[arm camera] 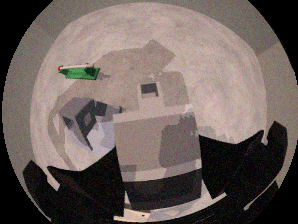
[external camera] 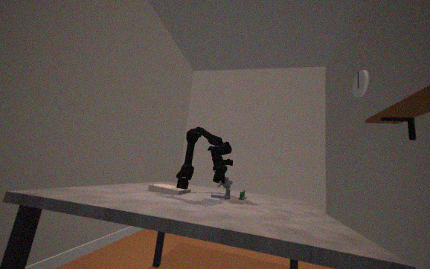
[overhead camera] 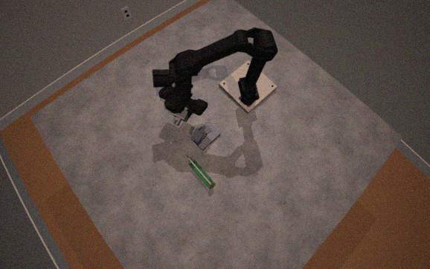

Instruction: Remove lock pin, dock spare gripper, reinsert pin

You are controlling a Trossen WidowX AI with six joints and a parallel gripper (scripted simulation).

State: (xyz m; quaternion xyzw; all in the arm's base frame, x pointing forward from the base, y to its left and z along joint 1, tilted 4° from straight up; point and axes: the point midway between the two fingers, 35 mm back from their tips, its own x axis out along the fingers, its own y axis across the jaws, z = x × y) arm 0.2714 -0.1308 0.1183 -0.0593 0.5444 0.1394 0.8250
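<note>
My gripper tip is now 110 mm to the right of the grey mount and 40 mm above it. Also, from my gripper tip: spare gripper: 10 mm above; then green holder: 220 mm to the left, 110 mm ahead, 70 mm below.
</note>
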